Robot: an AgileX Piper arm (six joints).
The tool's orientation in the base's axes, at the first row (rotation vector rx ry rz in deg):
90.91, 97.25, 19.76
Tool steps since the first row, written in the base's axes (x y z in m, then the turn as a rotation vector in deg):
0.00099, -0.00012, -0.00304, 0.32, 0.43, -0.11
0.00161, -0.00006, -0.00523, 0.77, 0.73, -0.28
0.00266, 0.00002, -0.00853, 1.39, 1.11, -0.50
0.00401, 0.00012, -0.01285, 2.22, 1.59, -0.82
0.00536, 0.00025, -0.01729, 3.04, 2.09, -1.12
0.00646, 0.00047, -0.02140, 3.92, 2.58, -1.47
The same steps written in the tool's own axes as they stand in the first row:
0.00101, -0.00131, 0.00274, 0.46, 0.24, 0.16
0.00187, -0.00230, 0.00460, 0.84, 0.51, 0.49
0.00317, -0.00371, 0.00749, 1.31, 0.89, 0.95
0.00486, -0.00557, 0.01125, 1.94, 1.37, 1.58
0.00661, -0.00750, 0.01509, 2.57, 1.86, 2.19
0.00832, -0.00938, 0.01851, 3.21, 2.36, 2.88

